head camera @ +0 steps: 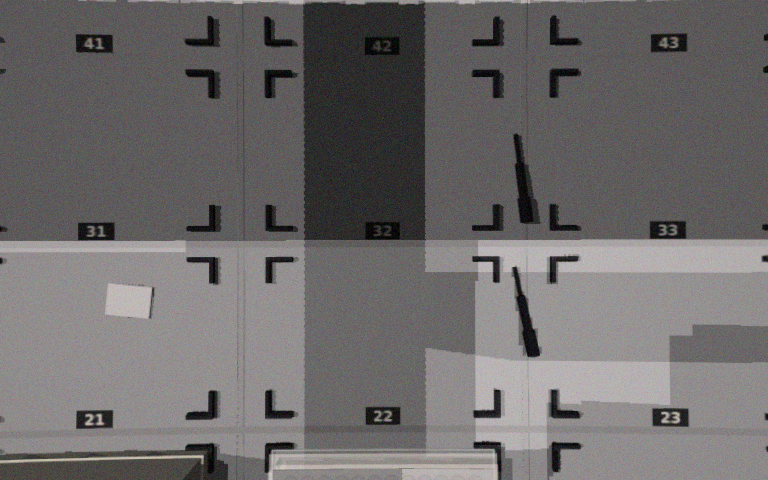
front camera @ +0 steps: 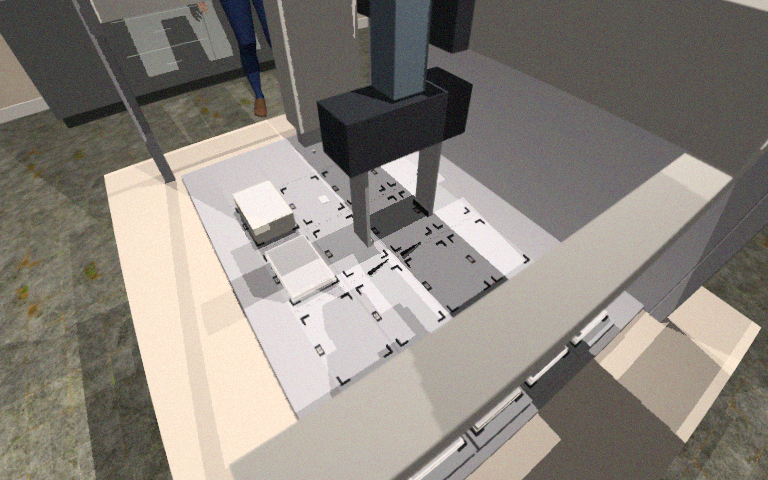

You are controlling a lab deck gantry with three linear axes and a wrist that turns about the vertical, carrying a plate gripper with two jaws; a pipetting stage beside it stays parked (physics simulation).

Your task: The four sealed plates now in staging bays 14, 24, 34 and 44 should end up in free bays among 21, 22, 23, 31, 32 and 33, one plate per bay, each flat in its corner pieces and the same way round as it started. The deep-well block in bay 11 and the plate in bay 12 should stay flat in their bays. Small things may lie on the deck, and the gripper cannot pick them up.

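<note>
My gripper is open and empty, its two jaws pointing down over the middle of the deck around bay 32; its jaws do not show in the head view. The sealed plates of staging bays 14, 24, 34 and 44 show as pale strips beyond the front rail, partly hidden. The deep-well block sits in bay 11. The pale plate lies flat in bay 12. Bays 21, 22, 23, 31, 32 and 33 hold no plate.
A small white card lies inside bay 21. One dark thin tool lies between bays 32 and 33, another dark thin tool between bays 22 and 23. A thick rail crosses the front.
</note>
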